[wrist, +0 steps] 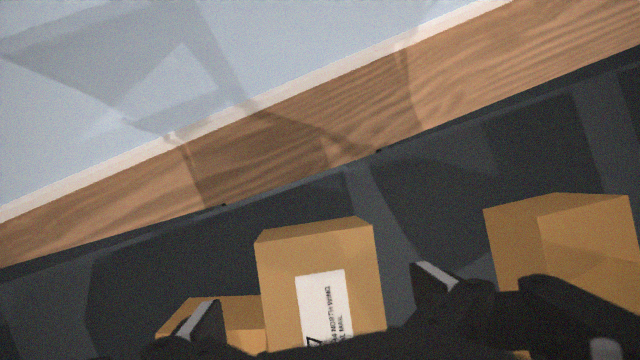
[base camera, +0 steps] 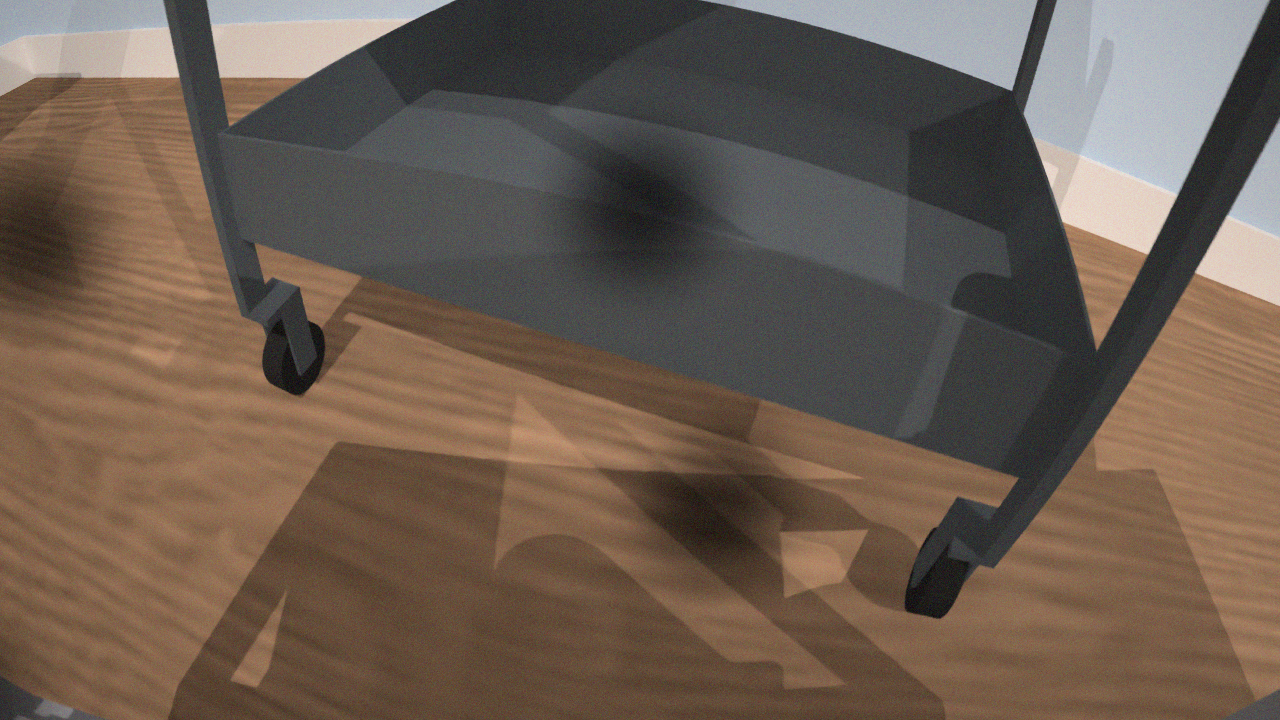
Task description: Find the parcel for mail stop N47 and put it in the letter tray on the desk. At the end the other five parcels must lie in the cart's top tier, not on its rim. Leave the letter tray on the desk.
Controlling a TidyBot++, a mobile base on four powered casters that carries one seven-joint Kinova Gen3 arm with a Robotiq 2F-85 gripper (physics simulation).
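Places are measured from the arm's base along level axes (x ahead, y left, z up), in metres.
Pixels of known places: gripper, fingertip midpoint: (wrist: 319,302).
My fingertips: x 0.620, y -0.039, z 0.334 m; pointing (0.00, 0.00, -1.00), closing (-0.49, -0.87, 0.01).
Behind a point stands the place of what it marks.
My gripper (wrist: 319,302) {x 0.620, y -0.039, z 0.334 m} is open and empty in the wrist view, its two fingertips on either side of a labelled parcel. That tan parcel (wrist: 280,285) {x 0.634, y -0.027, z 0.316 m} stands in the cart's dark top tier (wrist: 50,290) {x 0.710, y 0.093, z 0.266 m}. Its white label reads sideways; a large 7 and "NORTH WING" partly show, and the gripper body covers the rest, so the full stop code cannot be read. Another tan parcel (wrist: 245,317) {x 0.629, y 0.001, z 0.302 m} is behind the left finger, close to the labelled one. A further tan parcel (wrist: 590,240) {x 0.549, y -0.166, z 0.318 m} is at the right, beyond the right finger; no label shows on it. The letter tray and desk do not show.
In the base camera view the cart's lower tier (base camera: 537,286) {x 0.355, y 0.037, z -0.243 m} is ahead, between dark posts (base camera: 198,89) {x 0.416, y 0.230, z -0.166 m} (base camera: 1154,259) {x 0.284, y -0.179, z -0.147 m} on black casters (base camera: 293,358) {x 0.421, y 0.212, z -0.361 m} (base camera: 935,573) {x 0.285, y -0.166, z -0.352 m}. A pale blue wall (base camera: 295,8) {x 1.032, y 0.488, z -0.288 m} (wrist: 100,100) {x 0.929, y 0.077, z -0.015 m} with a light baseboard (base camera: 116,55) {x 1.133, y 0.941, z -0.352 m} is behind the cart. Shadows fall on the wood floor (base camera: 107,447) {x 0.351, y 0.371, z -0.397 m}.
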